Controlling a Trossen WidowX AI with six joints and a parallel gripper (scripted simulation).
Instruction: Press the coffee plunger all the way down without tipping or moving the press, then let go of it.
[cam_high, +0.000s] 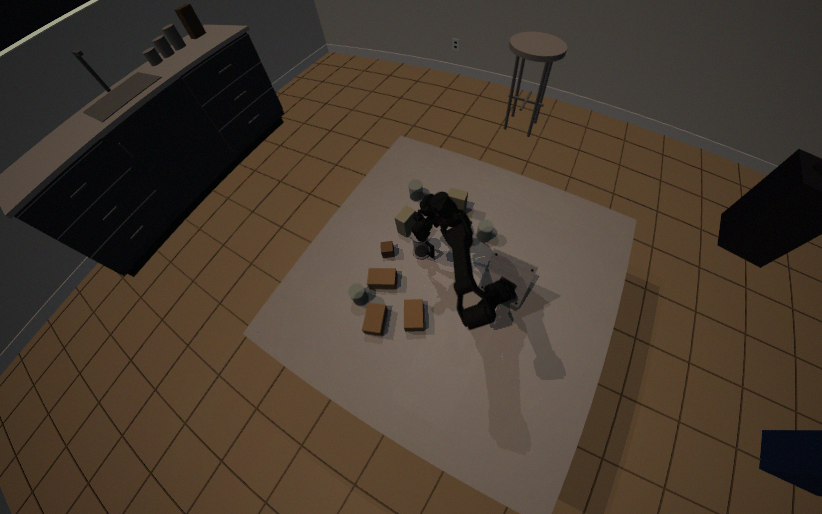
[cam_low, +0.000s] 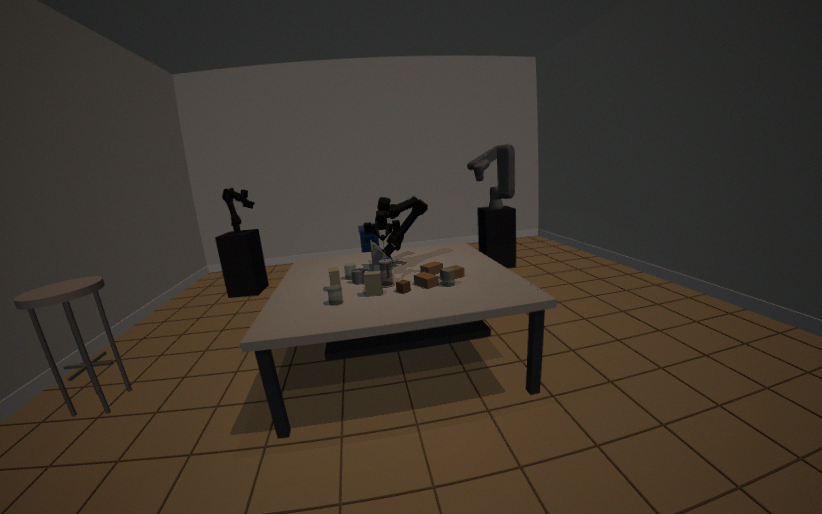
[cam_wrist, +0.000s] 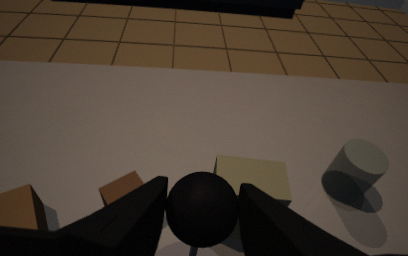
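My gripper tip is now 13 cm above the coffee press and 2 cm past it. From my gripper tip the other things lie so: small brown cube: 23 cm below, 11 cm ahead, 8 cm to the left.
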